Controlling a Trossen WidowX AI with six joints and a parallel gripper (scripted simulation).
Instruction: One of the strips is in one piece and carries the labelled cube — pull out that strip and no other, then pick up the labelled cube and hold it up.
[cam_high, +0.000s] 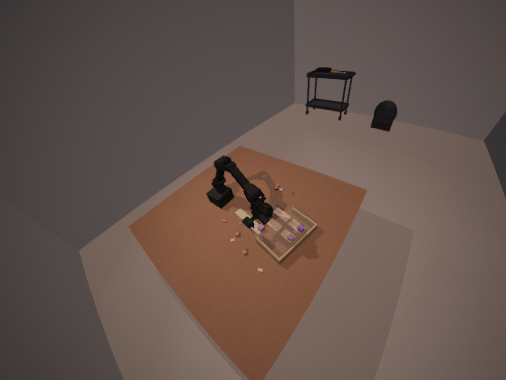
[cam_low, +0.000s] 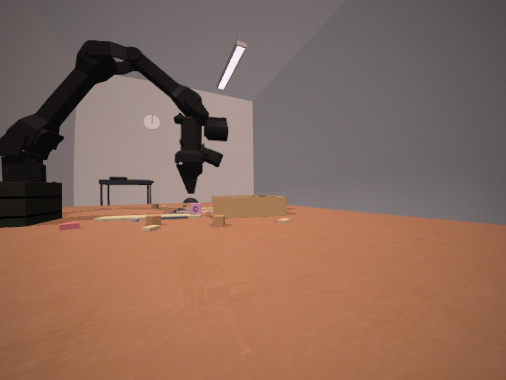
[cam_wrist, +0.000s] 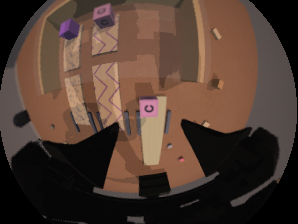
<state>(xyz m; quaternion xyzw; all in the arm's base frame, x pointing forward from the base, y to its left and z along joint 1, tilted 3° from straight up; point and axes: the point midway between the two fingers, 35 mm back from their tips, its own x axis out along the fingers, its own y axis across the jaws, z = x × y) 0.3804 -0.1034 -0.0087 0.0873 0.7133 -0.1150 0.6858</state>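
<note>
The one-piece strip is 10 cm behind my gripper tip, 2 cm to the left of it and 6 cm below it.
</note>
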